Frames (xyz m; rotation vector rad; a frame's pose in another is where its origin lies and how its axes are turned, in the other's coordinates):
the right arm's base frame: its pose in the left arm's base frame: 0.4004 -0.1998 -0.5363 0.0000 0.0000 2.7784
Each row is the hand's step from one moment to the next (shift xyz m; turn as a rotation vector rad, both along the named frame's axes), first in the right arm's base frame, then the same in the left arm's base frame.
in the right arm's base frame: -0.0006 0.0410 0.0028 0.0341 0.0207 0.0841
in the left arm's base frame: -0.0140 -0.0385 0.0028 -0.0392 -0.0072 0.0841
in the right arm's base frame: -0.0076 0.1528 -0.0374 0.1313 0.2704 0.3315
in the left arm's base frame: -0.0472 -0.1455 -0.0374 -0.2188 -0.2061 0.3315
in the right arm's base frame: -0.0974 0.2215 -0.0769 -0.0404 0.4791 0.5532
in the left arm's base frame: 0.0124 -0.2417 -0.0769 -0.1324 -0.4622 0.5532
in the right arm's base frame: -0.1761 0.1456 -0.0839 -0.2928 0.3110 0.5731
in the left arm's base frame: 0.1129 -0.1987 -0.0839 0.1632 -0.3947 0.5731
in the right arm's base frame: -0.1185 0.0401 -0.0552 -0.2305 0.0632 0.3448
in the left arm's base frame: 0.0965 -0.0796 -0.0552 0.1930 -0.1410 0.3448
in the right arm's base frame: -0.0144 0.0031 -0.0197 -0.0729 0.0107 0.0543
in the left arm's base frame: 0.0124 -0.0080 -0.0197 0.0643 -0.0359 0.0543
